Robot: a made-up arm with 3 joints. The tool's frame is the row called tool. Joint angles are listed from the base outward.
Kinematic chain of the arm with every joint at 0, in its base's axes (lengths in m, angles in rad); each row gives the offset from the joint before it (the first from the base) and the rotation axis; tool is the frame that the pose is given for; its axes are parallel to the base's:
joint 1: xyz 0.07 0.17 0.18 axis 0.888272 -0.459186 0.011
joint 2: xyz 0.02 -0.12 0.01 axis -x
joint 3: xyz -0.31 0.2 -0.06 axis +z
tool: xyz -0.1 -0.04 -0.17
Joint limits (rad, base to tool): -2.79..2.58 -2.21..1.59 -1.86..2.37
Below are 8 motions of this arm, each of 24 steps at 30 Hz.
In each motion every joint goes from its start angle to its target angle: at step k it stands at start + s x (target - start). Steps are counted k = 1, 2, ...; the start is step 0. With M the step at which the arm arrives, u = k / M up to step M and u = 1 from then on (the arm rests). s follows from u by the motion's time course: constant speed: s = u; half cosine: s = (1 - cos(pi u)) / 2; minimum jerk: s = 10 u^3 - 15 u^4 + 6 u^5.
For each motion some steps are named. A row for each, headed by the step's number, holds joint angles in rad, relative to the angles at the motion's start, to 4 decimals.
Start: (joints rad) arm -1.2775 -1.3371 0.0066
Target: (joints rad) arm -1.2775 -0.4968 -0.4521
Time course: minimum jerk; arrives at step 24
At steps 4, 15, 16, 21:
4: 0.0000 0.0298 -0.0163
15: 0.0000 0.6090 -0.3325
16: 0.0000 0.6639 -0.3624
21: 0.0000 0.8268 -0.4513

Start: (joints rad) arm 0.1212 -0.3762 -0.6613
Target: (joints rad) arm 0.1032 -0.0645 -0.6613
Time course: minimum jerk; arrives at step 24
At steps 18, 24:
18: -0.0161 0.2794 0.0000
24: -0.0180 0.3117 0.0000

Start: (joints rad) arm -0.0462 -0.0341 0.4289
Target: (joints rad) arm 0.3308 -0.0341 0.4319
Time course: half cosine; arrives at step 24
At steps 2, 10, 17, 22, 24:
2: 0.0064 0.0000 0.0001
10: 0.1397 0.0000 0.0011
17: 0.3033 0.0000 0.0024
22: 0.3706 0.0000 0.0029
24: 0.3770 0.0000 0.0030

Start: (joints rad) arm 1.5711 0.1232 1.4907
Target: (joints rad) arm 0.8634 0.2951 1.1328
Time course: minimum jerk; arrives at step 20
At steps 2, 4, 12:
2: -0.0061 0.0015 -0.0031
4: -0.0410 0.0100 -0.0207
12: -0.4830 0.1173 -0.2443

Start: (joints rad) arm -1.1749 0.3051 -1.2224
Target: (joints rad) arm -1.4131 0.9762 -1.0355
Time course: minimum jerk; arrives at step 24
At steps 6, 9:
6: -0.0247 0.0695 0.0193
9: -0.0656 0.1847 0.0514

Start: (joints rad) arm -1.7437 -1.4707 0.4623
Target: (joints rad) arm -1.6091 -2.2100 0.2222
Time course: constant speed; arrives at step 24
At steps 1, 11, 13, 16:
1: 0.0056 -0.0308 -0.0100
11: 0.0617 -0.3388 -0.1100
13: 0.0729 -0.4005 -0.1301
16: 0.0897 -0.4929 -0.1601

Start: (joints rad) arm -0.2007 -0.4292 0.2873
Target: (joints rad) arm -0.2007 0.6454 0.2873
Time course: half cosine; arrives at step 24
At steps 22, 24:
22: 0.0000 1.0563 0.0000
24: 0.0000 1.0746 0.0000

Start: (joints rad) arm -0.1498 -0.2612 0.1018
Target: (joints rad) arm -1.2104 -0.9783 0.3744
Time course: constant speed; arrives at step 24
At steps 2, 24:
2: -0.0884 -0.0598 0.0227
24: -1.0606 -0.7171 0.2726

